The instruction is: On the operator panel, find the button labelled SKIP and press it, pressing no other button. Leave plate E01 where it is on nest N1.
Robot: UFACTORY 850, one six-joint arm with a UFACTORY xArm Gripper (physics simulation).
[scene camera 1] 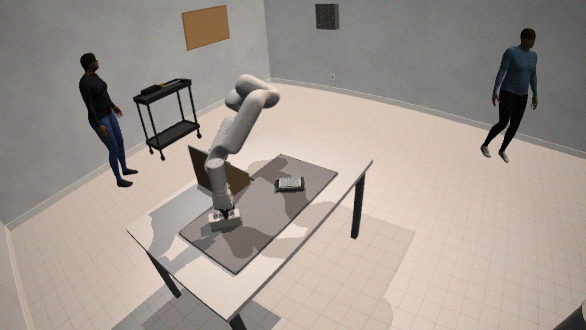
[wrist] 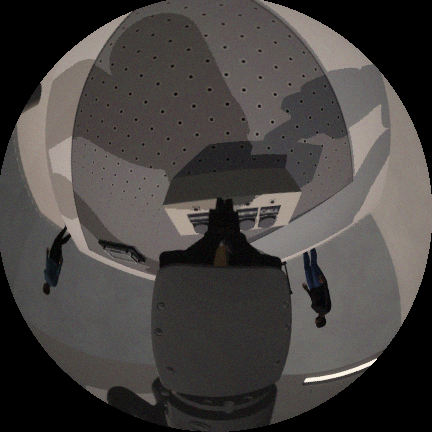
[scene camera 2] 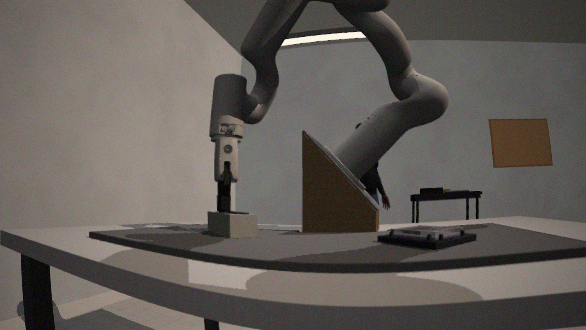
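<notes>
The operator panel point(scene camera 1: 224, 224) point(scene camera 2: 243, 226) point(wrist: 230, 186) is a pale box on the mat. In the wrist view, a dark button point(wrist: 268, 221) at the right end is labelled CALL. Other dark buttons show on both sides of the fingers, with labels too blurred or covered to read; I cannot tell which is SKIP. My gripper point(scene camera 2: 225, 210) point(wrist: 222, 206) is shut and empty, pointing down, its tips at the panel's top face and hiding part of it. Plate E01 point(scene camera 1: 291, 182) point(scene camera 2: 425, 231), clear and pale, lies on the black nest N1 point(scene camera 2: 434, 244), well away from the gripper.
A brown wedge-shaped stand point(scene camera 1: 199, 165) point(scene camera 2: 332, 200) rises between the panel and the arm's base. The perforated dark mat point(scene camera 1: 235, 262) point(wrist: 165, 100) lies on the white table point(scene camera 1: 220, 297). A black trolley point(scene camera 1: 172, 134) and two people point(scene camera 1: 102, 100) point(scene camera 1: 517, 70) are beyond the table.
</notes>
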